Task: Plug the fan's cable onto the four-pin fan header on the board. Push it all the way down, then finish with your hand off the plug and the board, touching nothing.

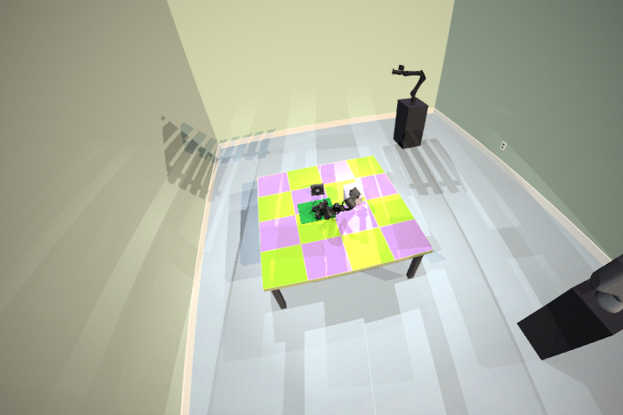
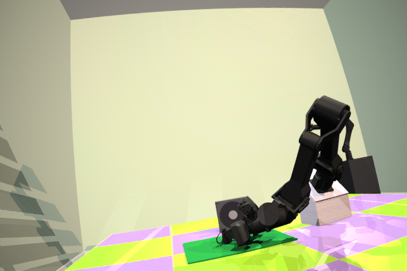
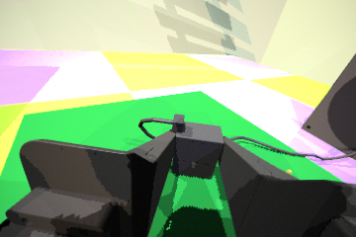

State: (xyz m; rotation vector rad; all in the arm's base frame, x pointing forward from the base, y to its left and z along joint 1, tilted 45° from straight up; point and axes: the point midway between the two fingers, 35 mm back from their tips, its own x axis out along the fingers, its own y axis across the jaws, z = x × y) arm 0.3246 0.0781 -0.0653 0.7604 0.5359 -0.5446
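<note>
My gripper tip is 1 cm above the black fan plug. From my gripper tip the other things lie so: fan 19 cm to the right, 8 cm behind, 3 cm above; then green board 5 cm below, 2 cm behind; then four-pin header 6 cm behind, 4 cm to the right, 3 cm below.
</note>
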